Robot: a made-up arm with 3 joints. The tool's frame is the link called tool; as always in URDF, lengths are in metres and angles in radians.
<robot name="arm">
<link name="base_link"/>
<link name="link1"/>
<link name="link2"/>
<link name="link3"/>
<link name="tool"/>
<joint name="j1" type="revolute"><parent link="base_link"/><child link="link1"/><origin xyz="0 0 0.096" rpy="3.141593 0 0"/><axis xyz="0 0 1"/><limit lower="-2.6" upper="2.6"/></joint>
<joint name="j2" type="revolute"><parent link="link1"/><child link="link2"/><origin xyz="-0.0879 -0.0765 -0.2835" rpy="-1.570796 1.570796 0"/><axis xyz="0 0 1"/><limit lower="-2.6" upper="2.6"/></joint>
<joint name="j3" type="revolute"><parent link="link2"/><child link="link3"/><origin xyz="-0.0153 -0.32 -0.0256" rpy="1.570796 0 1.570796"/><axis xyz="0 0 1"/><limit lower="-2.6" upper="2.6"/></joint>
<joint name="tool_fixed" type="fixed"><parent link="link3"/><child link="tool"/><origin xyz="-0.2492 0.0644 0.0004" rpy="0 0 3.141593"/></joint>
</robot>
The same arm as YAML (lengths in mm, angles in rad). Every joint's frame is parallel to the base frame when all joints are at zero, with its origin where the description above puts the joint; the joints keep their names.
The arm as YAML. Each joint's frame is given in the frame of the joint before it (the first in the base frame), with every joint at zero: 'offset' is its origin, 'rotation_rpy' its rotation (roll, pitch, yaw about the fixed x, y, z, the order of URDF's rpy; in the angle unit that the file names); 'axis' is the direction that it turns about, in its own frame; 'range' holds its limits. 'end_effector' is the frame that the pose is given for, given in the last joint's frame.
length_unit: mm
angle_unit: rad
chain:
  - id: j1
    offset: [0.0, 0.0, 96.0]
    rotation_rpy: [0.0, 0.0, 0.0]
    axis: "-z"
    range: [-2.6, 2.6]
  - id: j2
    offset: [-87.9, 76.5, 283.5]
    rotation_rpy: [0.0, 0.0, 0.0]
    axis: "-y"
    range: [-2.6, 2.6]
  - id: j3
    offset: [320.0, 25.6, -15.3]
    rotation_rpy: [0.0, 0.0, 0.0]
    axis: "+z"
    range: [-2.6, 2.6]
end_effector:
  offset: [249.2, -64.4, 0.4]
  rotation_rpy: [0.0, 0.0, 0.0]

